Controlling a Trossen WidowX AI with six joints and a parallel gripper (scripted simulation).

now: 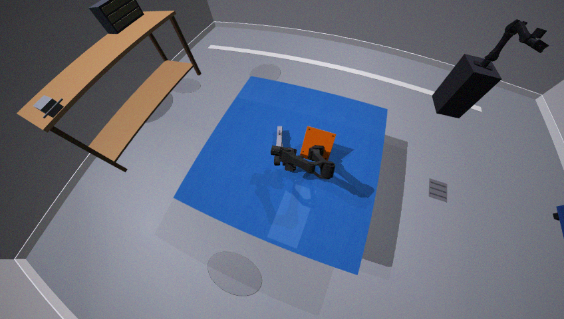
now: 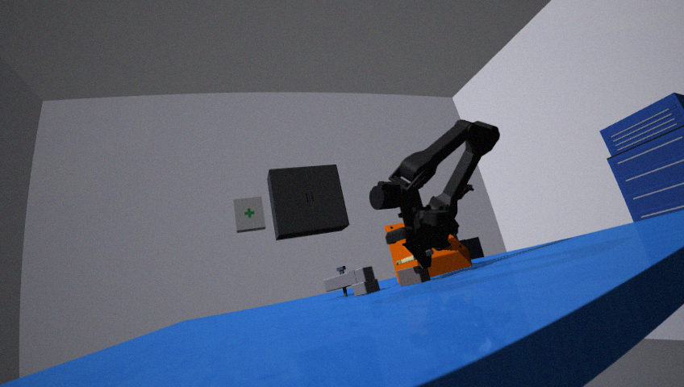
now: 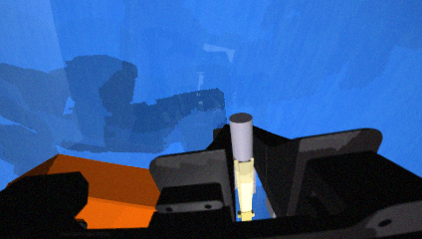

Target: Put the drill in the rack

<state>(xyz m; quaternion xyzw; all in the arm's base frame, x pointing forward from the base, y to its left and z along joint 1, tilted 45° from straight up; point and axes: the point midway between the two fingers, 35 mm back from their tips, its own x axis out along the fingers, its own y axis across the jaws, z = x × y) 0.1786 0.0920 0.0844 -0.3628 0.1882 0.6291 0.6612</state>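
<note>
Now: the drill 10 mm ahead of my gripper tip, 40 mm to the right of it and 30 mm above it. From my gripper tip the other things lie so: dark t-shaped piece 120 mm ahead, 220 mm to the right, 20 mm above; light grey block 110 mm ahead, 200 mm to the right, 10 mm above; grey notched block 10 mm ahead, 50 mm to the right, 10 mm below.
</note>
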